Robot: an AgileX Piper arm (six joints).
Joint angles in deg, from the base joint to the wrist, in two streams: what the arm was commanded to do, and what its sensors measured. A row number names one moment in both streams.
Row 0, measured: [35.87 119.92 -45.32 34.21 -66.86 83.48]
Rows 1 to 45, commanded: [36.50 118.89 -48.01 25.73 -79.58 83.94]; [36.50 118.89 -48.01 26.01 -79.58 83.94]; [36.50 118.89 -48.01 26.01 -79.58 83.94]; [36.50 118.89 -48.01 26.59 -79.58 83.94]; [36.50 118.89 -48.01 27.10 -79.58 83.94]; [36.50 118.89 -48.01 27.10 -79.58 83.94]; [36.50 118.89 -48.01 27.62 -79.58 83.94]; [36.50 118.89 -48.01 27.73 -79.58 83.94]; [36.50 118.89 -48.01 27.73 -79.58 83.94]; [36.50 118.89 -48.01 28.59 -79.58 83.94]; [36.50 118.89 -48.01 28.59 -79.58 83.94]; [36.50 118.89 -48.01 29.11 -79.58 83.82]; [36.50 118.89 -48.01 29.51 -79.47 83.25]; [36.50 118.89 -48.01 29.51 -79.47 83.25]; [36.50 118.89 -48.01 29.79 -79.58 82.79]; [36.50 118.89 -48.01 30.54 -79.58 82.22]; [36.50 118.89 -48.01 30.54 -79.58 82.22]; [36.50 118.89 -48.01 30.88 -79.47 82.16]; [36.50 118.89 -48.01 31.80 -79.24 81.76]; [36.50 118.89 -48.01 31.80 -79.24 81.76]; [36.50 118.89 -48.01 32.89 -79.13 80.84]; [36.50 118.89 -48.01 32.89 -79.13 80.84]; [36.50 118.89 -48.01 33.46 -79.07 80.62]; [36.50 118.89 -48.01 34.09 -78.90 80.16]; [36.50 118.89 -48.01 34.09 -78.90 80.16]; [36.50 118.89 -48.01 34.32 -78.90 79.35]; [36.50 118.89 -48.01 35.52 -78.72 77.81]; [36.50 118.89 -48.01 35.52 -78.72 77.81]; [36.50 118.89 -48.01 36.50 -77.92 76.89]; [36.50 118.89 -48.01 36.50 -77.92 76.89]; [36.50 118.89 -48.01 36.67 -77.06 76.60]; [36.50 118.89 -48.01 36.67 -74.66 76.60]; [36.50 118.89 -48.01 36.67 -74.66 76.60]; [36.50 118.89 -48.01 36.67 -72.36 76.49]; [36.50 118.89 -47.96 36.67 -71.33 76.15]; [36.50 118.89 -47.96 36.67 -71.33 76.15]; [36.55 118.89 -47.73 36.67 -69.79 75.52]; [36.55 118.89 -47.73 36.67 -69.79 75.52]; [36.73 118.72 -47.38 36.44 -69.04 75.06]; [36.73 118.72 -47.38 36.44 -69.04 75.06]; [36.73 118.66 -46.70 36.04 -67.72 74.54]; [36.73 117.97 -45.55 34.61 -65.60 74.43]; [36.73 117.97 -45.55 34.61 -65.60 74.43]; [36.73 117.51 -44.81 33.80 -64.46 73.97]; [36.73 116.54 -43.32 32.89 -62.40 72.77]
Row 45, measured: [37.13 118.32 -44.63 35.12 -64.97 75.17]
